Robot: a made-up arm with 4 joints. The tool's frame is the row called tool.
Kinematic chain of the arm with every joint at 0, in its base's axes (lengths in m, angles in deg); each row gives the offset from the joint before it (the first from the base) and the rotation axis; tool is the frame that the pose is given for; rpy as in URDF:
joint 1: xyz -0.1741 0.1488 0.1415 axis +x
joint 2: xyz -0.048 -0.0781 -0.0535 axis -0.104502 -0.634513 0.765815
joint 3: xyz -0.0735 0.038 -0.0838 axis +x
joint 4: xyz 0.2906 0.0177 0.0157 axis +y
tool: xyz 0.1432 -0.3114 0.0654 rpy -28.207 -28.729 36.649
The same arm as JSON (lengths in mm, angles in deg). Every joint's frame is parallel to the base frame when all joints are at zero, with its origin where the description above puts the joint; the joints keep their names.
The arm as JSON. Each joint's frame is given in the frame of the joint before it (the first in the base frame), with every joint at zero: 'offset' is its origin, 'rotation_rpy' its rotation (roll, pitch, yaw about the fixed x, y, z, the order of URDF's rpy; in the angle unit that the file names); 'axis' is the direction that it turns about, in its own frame. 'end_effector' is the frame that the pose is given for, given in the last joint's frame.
{
  "length_unit": "mm",
  "angle_unit": "deg",
  "chain": [
    {
      "id": "joint 1",
      "offset": [
        -174.1,
        148.8,
        141.5
      ],
      "rotation_rpy": [
        0.0,
        0.0,
        0.0
      ],
      "axis": [
        1.0,
        0.0,
        0.0
      ]
    },
    {
      "id": "joint 2",
      "offset": [
        -48.0,
        -78.1,
        -53.5
      ],
      "rotation_rpy": [
        0.0,
        0.0,
        0.0
      ],
      "axis": [
        -0.104502,
        -0.634513,
        0.765815
      ]
    },
    {
      "id": "joint 3",
      "offset": [
        -73.5,
        38.0,
        -83.8
      ],
      "rotation_rpy": [
        0.0,
        0.0,
        0.0
      ],
      "axis": [
        1.0,
        0.0,
        0.0
      ]
    },
    {
      "id": "joint 4",
      "offset": [
        290.6,
        17.7,
        15.7
      ],
      "rotation_rpy": [
        0.0,
        0.0,
        0.0
      ],
      "axis": [
        0.0,
        1.0,
        0.0
      ]
    }
  ],
  "end_effector": {
    "offset": [
      143.2,
      -311.4,
      65.4
    ],
    "rotation_rpy": [
      -28.21,
      -28.73,
      36.65
    ]
  }
}

